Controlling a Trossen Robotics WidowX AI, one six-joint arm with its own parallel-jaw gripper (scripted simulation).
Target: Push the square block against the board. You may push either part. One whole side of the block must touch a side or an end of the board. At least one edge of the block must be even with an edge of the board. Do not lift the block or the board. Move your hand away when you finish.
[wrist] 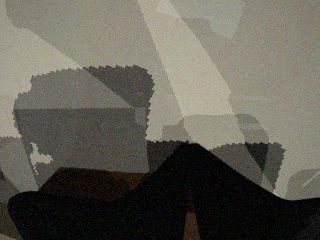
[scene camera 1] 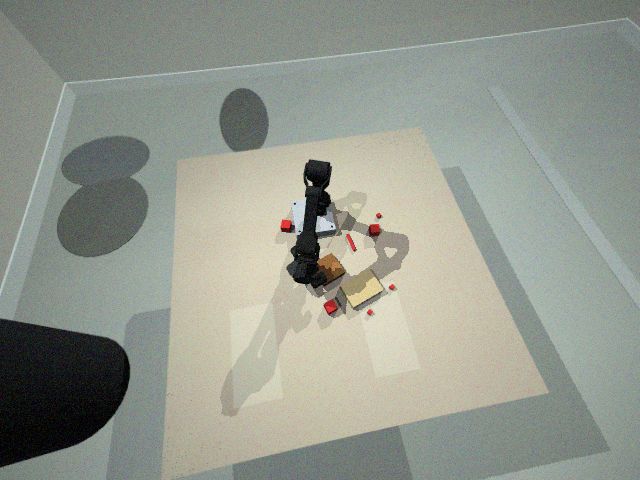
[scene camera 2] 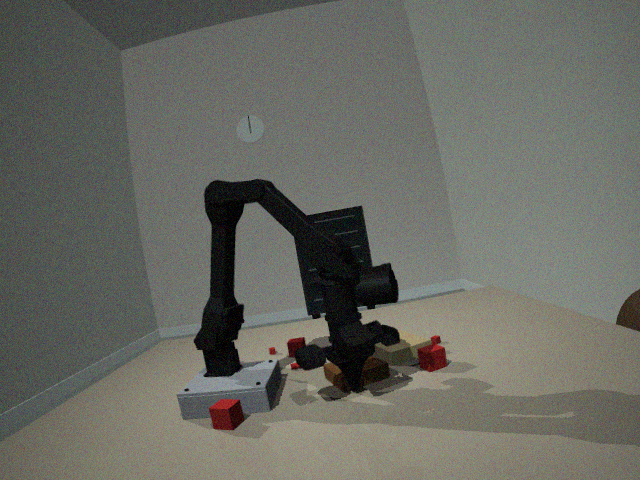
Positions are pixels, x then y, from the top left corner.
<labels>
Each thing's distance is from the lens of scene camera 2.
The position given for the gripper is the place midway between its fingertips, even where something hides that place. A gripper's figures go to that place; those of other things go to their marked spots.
gripper [scene camera 2: 355, 389]: 0.75 m
tan board [scene camera 2: 407, 349]: 0.86 m
brown square block [scene camera 2: 374, 369]: 0.78 m
red cube [scene camera 2: 226, 414]: 0.69 m
The marked spots on the tan board and the red cube are 0.40 m apart.
</labels>
